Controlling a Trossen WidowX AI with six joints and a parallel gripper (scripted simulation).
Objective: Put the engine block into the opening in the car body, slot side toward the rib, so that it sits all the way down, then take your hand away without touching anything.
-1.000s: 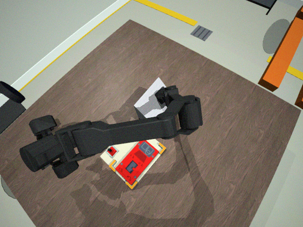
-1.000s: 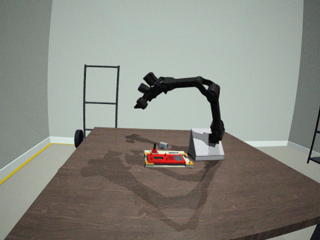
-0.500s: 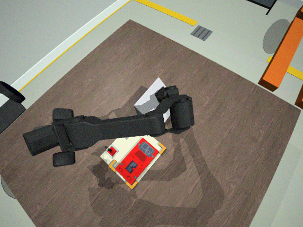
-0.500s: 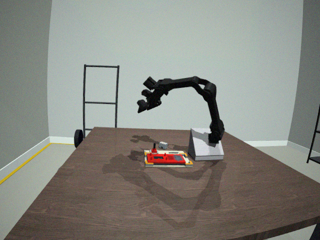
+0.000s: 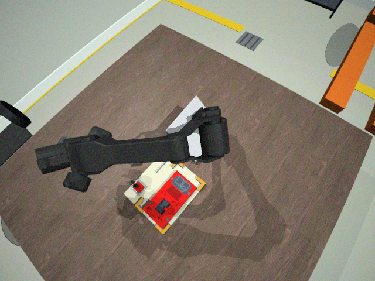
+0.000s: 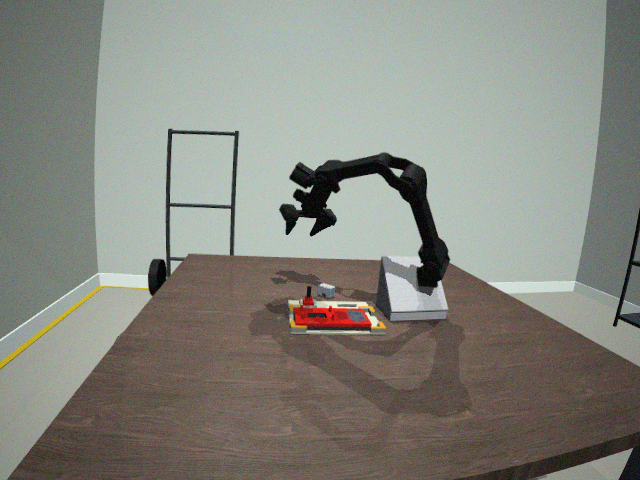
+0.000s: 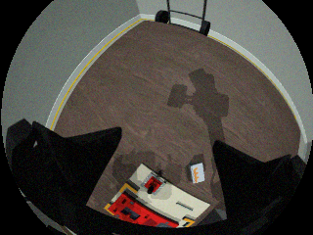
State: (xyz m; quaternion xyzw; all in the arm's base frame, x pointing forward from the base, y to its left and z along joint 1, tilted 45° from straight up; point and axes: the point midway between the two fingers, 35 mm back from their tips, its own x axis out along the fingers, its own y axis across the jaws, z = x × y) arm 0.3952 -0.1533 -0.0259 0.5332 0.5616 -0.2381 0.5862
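The grey engine block is 18 cm below my gripper tip, 10 cm behind it and 2 cm to the left of it. Also, from my gripper tip: black post: 16 cm below, 12 cm to the left, 4 cm behind.
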